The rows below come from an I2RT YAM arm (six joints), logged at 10 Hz.
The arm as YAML. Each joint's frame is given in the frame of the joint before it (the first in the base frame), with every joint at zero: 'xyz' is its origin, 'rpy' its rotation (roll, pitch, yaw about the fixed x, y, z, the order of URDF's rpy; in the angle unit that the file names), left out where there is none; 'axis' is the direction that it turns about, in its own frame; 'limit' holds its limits. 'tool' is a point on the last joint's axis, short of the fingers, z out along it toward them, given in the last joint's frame.
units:
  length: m
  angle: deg
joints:
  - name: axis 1
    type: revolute
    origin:
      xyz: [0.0, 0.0, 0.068]
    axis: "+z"
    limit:
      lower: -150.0
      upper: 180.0
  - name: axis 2
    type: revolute
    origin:
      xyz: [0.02, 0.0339, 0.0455]
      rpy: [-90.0, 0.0, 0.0]
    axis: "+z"
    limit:
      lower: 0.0
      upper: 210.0
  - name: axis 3
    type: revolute
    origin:
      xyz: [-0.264, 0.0, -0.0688]
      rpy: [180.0, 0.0, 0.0]
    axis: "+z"
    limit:
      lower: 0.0
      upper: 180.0
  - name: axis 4
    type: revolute
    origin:
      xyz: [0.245, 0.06, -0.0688]
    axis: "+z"
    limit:
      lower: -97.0
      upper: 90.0
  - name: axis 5
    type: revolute
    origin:
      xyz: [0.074, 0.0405, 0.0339]
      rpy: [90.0, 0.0, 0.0]
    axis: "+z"
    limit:
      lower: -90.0
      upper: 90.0
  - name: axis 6
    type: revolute
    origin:
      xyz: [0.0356, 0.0, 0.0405]
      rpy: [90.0, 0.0, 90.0]
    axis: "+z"
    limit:
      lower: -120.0
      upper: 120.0
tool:
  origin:
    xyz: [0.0, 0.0, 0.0]
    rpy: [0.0, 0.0, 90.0]
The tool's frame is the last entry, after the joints.
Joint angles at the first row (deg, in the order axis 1, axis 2, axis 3, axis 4, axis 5, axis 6):
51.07, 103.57, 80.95, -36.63, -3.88, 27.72
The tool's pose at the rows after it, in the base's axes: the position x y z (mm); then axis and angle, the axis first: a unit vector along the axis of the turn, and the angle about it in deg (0 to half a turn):
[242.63 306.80 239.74 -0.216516 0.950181 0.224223 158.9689]
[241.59 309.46 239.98 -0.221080 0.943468 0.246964 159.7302]
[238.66 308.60 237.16 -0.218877 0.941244 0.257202 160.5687]
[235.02 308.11 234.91 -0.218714 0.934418 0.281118 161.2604]
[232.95 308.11 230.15 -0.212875 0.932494 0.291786 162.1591]
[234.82 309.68 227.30 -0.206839 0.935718 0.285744 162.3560]
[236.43 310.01 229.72 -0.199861 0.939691 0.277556 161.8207]
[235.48 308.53 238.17 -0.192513 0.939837 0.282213 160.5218]
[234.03 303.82 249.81 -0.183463 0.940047 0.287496 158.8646]
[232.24 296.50 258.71 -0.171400 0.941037 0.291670 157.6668]
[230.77 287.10 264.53 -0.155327 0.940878 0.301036 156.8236]
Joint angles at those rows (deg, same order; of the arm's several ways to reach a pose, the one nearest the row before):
51.06, 103.75, 81.30, -34.88, -6.63, 27.33
51.20, 103.71, 80.98, -33.40, -9.13, 27.61
51.34, 103.23, 79.64, -32.31, -10.38, 28.35
51.50, 102.37, 77.62, -29.67, -12.76, 29.26
51.63, 102.23, 76.24, -28.06, -13.96, 30.46
51.61, 103.02, 76.71, -28.34, -13.38, 30.96
51.57, 103.22, 77.61, -29.29, -12.12, 31.40
51.61, 102.08, 77.82, -29.24, -11.36, 32.22
51.43, 100.19, 77.80, -29.43, -10.46, 32.97
51.01, 98.08, 77.05, -29.55, -9.81, 33.88
50.26, 95.74, 75.35, -28.76, -9.84, 35.18

